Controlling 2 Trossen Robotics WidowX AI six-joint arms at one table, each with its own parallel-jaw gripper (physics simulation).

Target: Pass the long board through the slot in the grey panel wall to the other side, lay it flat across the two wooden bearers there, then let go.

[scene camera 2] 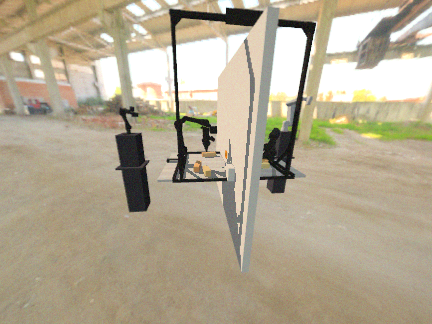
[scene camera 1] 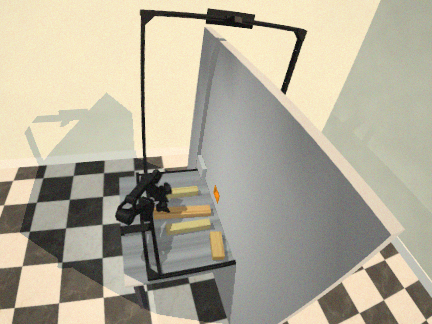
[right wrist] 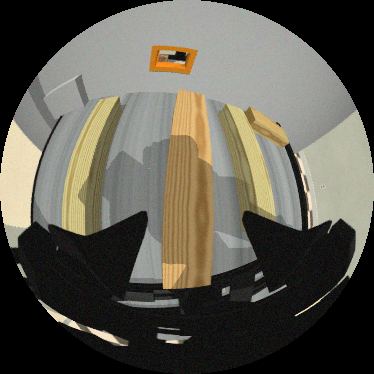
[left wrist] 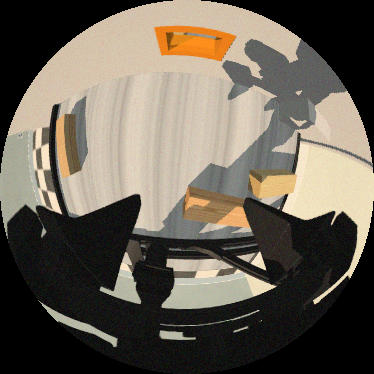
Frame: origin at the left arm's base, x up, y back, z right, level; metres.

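Seen in the pictures: left gripper, fingertip midpoint: (scene camera 2: 206, 150) (left wrist: 194, 201); right gripper, fingertip midpoint: (scene camera 1: 168, 207) (right wrist: 196, 216); left arm's base, link origin: (right wrist: 179, 56) (left wrist: 157, 249); right arm's base, link origin: (scene camera 2: 270, 160) (scene camera 1: 146, 217) (right wrist: 200, 301).
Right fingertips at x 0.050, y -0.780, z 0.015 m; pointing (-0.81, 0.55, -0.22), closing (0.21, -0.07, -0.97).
Note:
Pixels of each thing's top centre, then the offset from my right fingertips to it.
- long board, top centre: (right wrist: 190, 153) (scene camera 1: 182, 210) dx -0.034, dy +0.081, dz -0.010 m
- left block, top centre: (left wrist: 60, 145) dx -0.026, dy +0.494, dz -0.264 m
- orange-brown block, top centre: (left wrist: 227, 215) dx -0.020, dy +0.625, dz +0.130 m
- small pale block, top centre: (left wrist: 280, 185) (scene camera 2: 206, 168) dx -0.020, dy +0.551, dz +0.249 m
- short wooden block, top centre: (right wrist: 271, 124) (scene camera 1: 217, 243) dx -0.032, dy +0.224, dz -0.269 m
The long board (scene camera 1: 182, 212) (right wrist: 189, 190) lies between two pale strips on the grey side. My right gripper (scene camera 1: 162, 207) (right wrist: 196, 216) is open above it, the board showing below and between the spread fingers. The slot, framed in orange (scene camera 1: 216, 194) (scene camera 2: 226, 154) (left wrist: 163, 42) (right wrist: 154, 59), is in the panel wall (scene camera 1: 280, 175) (scene camera 2: 235, 100) (left wrist: 110, 55) (right wrist: 250, 55). My left gripper (scene camera 2: 206, 149) (left wrist: 194, 201) is open and empty on the other side. Wooden pieces there are a left block (left wrist: 67, 145), an orange-brown block (left wrist: 215, 205) and a small pale block (left wrist: 272, 184); which two are the bearers is unclear.
The pale strips (scene camera 1: 189, 226) (right wrist: 87, 170) flank the board. A short wooden block (scene camera 1: 217, 245) (right wrist: 269, 126) lies near the wall. A light bracket (scene camera 1: 201, 166) (scene camera 2: 230, 173) stands at the wall's foot. A black frame (scene camera 1: 143, 90) (scene camera 2: 175, 65) rises around the table.

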